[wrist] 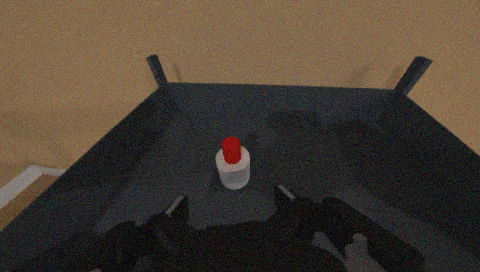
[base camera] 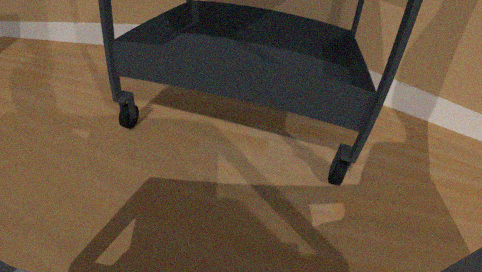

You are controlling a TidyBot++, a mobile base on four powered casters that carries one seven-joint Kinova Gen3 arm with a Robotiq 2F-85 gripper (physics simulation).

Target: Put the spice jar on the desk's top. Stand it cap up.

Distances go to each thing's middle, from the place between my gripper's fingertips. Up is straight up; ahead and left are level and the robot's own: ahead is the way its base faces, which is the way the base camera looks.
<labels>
The spice jar (wrist: 233, 161) lies 60 mm ahead of my hand, 10 mm to the right of it and 10 mm below it.
</labels>
